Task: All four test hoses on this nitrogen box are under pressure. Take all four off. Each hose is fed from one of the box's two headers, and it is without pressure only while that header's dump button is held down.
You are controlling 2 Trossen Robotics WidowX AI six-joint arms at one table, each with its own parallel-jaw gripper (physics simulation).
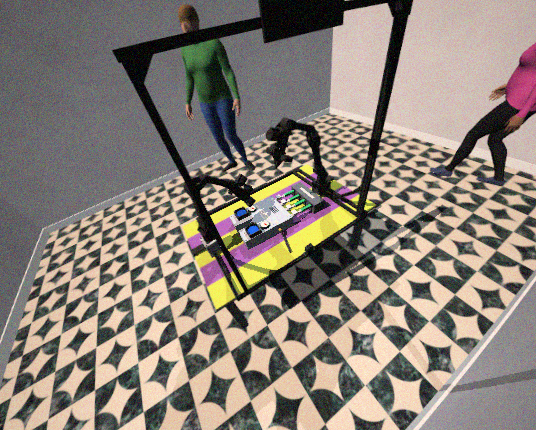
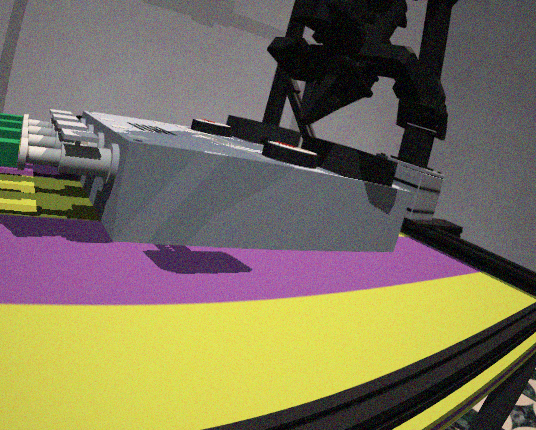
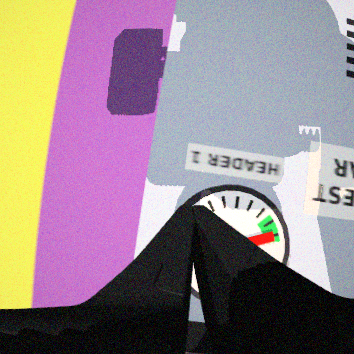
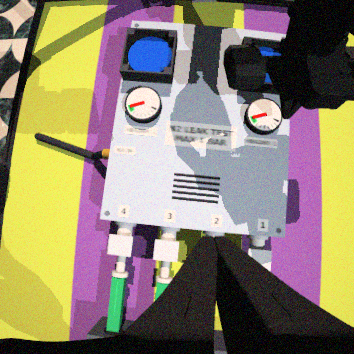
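Where they show: left gripper, fingertip midpoint: (image 2: 302,122) (image 3: 190,216) (image 4: 284,116); right gripper, fingertip midpoint: (image 1: 275,168) (image 4: 211,246); left arm's base, origin of the base link: (image 1: 209,238) (image 2: 412,164); right arm's base, origin of the base link: (image 1: 321,181).
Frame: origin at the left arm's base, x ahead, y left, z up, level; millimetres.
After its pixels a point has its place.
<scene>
The nitrogen box (image 1: 274,216) @(x 422, y -125, z -32 mm) (image 2: 250,200) @(x 428, y 78, z -67 mm) (image 4: 145,170) @(x 434, y -144, z -32 mm) stands on the striped table. Hoses 4 (image 4: 116,302) @(x 634, y -199, z -47 mm) and 3 (image 4: 166,250) @(x 556, y -117, z -34 mm) are on their ports, green with white fittings. Hose 1's fitting (image 4: 260,255) @(x 571, y 22, z -34 mm) (image 2: 90,161) @(x 566, y 34, z -54 mm) is at its port; hose 2 is mostly hidden. The header 2 button (image 4: 149,55) @(x 246, y -131, z -15 mm) is blue and uncovered; the header 1 button (image 4: 270,65) is partly hidden by the left arm. The header 1 gauge (image 3: 267,252) @(x 353, y 26, z -17 mm) (image 4: 263,116) @(x 361, y 42, z -17 mm) and header 2 gauge (image 4: 143,104) @(x 332, y -143, z -17 mm) have needles at green. My left gripper (image 3: 190,216) @(x 373, y 64, z 11 mm) (image 2: 306,122) @(x 373, y 64, z 11 mm) is shut and empty, above the header 1 side. My right gripper (image 4: 211,246) @(x 520, y -80, z 272 mm) is shut and empty, over hose 2.
A black inlet line (image 4: 65,145) @(x 365, y -303, z -98 mm) with an orange fitting leaves the box's side by header 2. A grey block (image 1: 307,194) @(x 732, y -126, z -34 mm) stands at the hose ends. A black frame (image 1: 382,107) @(x 845, y -479, z 576 mm) rises around the table. Two people stand beyond it, one in green (image 1: 206,70), one in pink (image 1: 522,85).
</scene>
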